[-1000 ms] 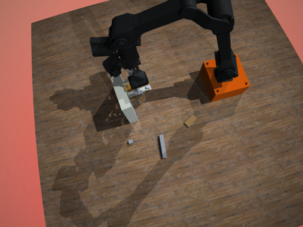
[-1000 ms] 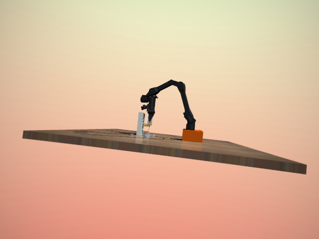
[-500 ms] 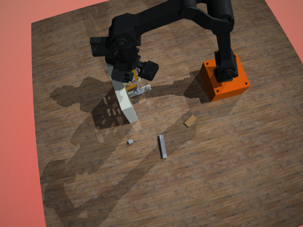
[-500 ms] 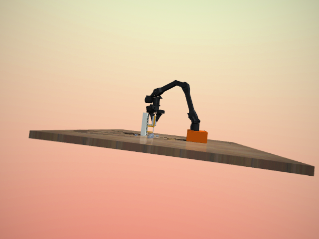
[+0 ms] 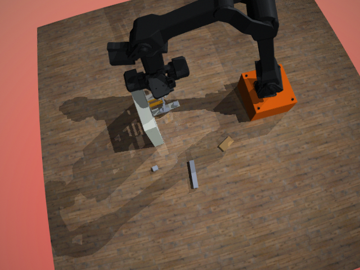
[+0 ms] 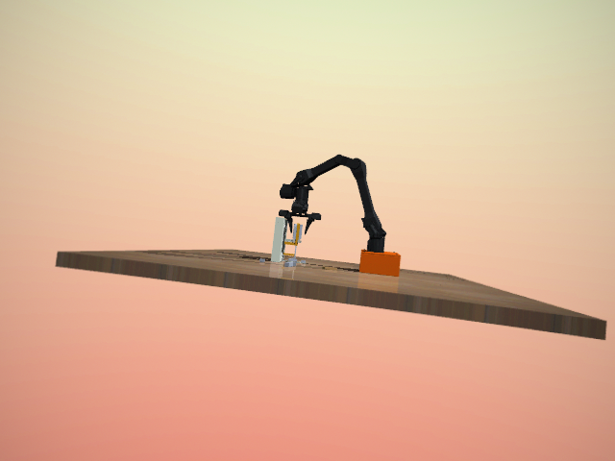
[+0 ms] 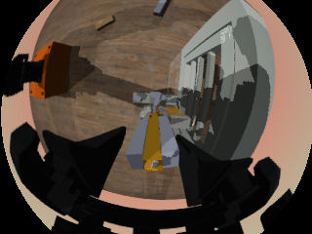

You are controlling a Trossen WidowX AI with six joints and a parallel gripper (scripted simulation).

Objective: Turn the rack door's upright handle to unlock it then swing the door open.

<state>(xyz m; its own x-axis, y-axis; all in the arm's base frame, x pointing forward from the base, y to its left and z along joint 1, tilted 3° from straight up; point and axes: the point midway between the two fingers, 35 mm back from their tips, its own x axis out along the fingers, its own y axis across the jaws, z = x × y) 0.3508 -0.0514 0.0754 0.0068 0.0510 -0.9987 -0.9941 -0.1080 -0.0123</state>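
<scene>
My gripper tip is 1 cm to the right of the grey handle and 2 cm above it. Round my gripper tip: tan block 19 cm behind, 20 cm to the left, 12 cm below; long grey bar 6 cm behind, 28 cm to the left, 12 cm below.
</scene>
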